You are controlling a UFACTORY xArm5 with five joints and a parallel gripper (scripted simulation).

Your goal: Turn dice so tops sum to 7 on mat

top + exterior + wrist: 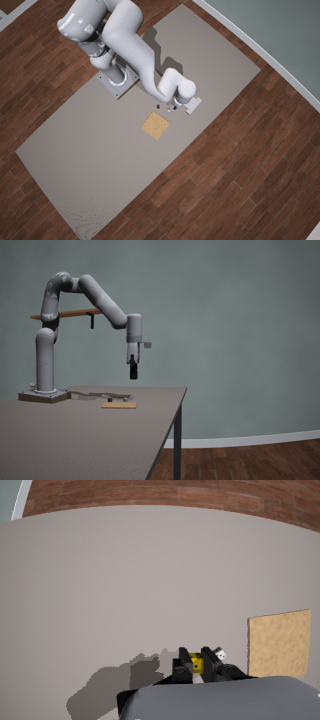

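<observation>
The tan mat lies 180 mm to the right of my hand, 120 mm below it and 60 mm behind it. From my hand the other things lie so: white die: 110 mm below, 50 mm to the right, 40 mm behind; black die: 110 mm below, 110 mm behind, 70 mm to the right; yellow die: 10 mm below.
</observation>
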